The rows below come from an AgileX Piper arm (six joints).
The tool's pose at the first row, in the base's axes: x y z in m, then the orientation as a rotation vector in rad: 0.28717 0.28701 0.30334 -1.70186 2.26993 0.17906
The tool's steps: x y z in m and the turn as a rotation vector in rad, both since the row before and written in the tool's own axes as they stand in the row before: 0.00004 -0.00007 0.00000 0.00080 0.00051 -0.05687; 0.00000 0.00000 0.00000 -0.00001 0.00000 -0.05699; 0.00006 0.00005 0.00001 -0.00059 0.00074 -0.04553; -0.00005 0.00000 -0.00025 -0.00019 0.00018 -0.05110; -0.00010 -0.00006 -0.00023 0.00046 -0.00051 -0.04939
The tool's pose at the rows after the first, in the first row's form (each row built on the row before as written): 0.28723 0.28695 0.30333 -1.76386 2.21864 0.16532; 0.28723 0.28695 0.30333 -1.82475 2.16558 0.15280; 0.28717 0.28691 0.30330 -1.87302 2.12276 0.14273; 0.28713 0.28689 0.30355 -1.92552 2.07298 0.13143; 0.28716 0.28692 0.30380 -1.97442 2.02312 0.12041
